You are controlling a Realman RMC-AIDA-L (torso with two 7-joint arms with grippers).
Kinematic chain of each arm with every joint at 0, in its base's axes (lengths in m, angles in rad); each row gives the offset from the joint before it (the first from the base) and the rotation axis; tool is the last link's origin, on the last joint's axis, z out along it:
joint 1: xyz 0 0 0.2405 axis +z
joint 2: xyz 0 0 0 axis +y
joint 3: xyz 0 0 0.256 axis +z
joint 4: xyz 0 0 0 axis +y
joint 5: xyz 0 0 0.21 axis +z
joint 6: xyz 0 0 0 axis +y
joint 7: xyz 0 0 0.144 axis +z
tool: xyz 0 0 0
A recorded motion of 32 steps. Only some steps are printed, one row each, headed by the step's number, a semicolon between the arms.
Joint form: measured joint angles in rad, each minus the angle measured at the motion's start. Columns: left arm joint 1, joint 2, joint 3, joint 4, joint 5, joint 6, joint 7; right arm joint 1, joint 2, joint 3, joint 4, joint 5, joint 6, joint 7.
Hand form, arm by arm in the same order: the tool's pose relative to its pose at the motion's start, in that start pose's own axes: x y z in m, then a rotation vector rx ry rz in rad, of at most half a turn. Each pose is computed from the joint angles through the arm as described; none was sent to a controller.
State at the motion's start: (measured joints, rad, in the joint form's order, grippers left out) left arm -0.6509 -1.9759 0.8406 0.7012 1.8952 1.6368 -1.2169; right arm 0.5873 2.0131 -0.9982 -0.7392 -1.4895 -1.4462 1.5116
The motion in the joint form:
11: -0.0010 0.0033 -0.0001 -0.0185 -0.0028 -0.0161 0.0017; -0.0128 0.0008 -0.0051 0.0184 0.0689 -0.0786 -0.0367
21: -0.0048 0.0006 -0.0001 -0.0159 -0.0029 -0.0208 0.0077; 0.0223 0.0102 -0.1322 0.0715 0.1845 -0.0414 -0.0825
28: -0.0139 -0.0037 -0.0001 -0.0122 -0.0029 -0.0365 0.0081; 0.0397 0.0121 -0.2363 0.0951 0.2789 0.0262 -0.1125
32: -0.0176 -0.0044 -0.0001 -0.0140 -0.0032 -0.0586 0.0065; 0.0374 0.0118 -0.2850 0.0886 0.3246 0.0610 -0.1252
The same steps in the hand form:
11: -0.0031 -0.0012 0.0001 0.0123 -0.0021 -0.0134; -0.0022 0.0114 -0.0038 -0.0658 -0.0682 -0.0033
21: -0.0017 -0.0023 0.0017 0.0144 -0.0014 -0.0027; -0.0003 0.0218 0.0237 -0.1269 -0.0930 0.0026
28: 0.0010 -0.0055 0.0049 0.0240 -0.0026 0.0073; 0.0018 0.0244 0.0408 -0.1260 -0.0994 0.0062
32: 0.0009 -0.0088 0.0060 0.0424 -0.0084 0.0069; 0.0019 0.0253 0.0461 -0.1177 -0.1043 0.0015

